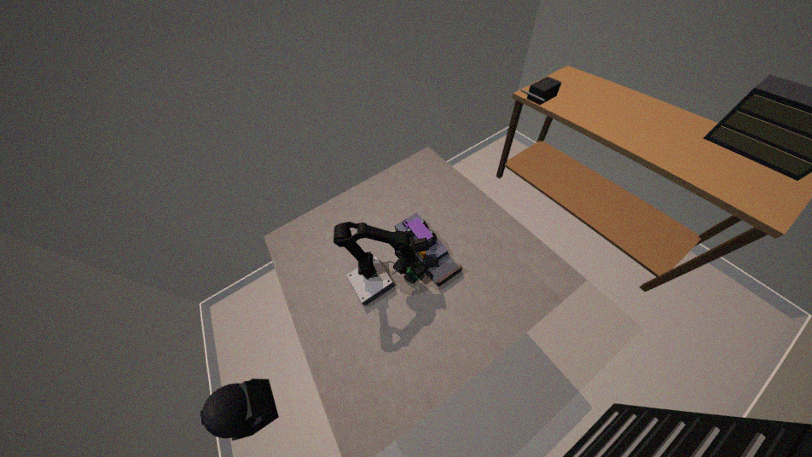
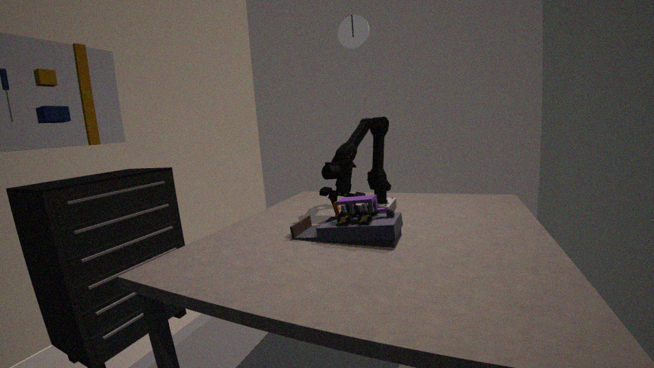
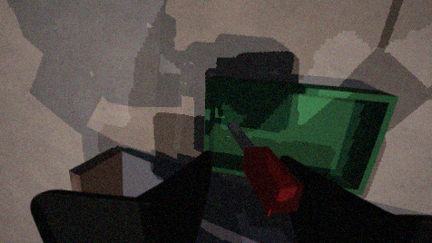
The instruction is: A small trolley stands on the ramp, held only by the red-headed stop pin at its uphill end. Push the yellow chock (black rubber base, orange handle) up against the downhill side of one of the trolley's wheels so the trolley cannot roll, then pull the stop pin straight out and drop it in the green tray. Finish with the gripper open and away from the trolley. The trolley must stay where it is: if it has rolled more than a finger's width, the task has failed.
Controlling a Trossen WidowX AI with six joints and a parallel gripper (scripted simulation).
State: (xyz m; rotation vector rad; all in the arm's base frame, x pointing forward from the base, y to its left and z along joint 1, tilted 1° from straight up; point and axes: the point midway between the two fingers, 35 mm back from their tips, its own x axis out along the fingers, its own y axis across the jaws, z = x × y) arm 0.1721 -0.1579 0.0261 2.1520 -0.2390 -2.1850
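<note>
The green tray is 6 cm below my gripper tip and 3 cm to the left of it. Round my gripper tip: brown end stop (14 cm to the right, 10 cm ahead, 2 cm below); then yellow chock (8 cm ahead, 3 cm above, 2 cm to the left); then red-headed stop pin (1 cm below).
</note>
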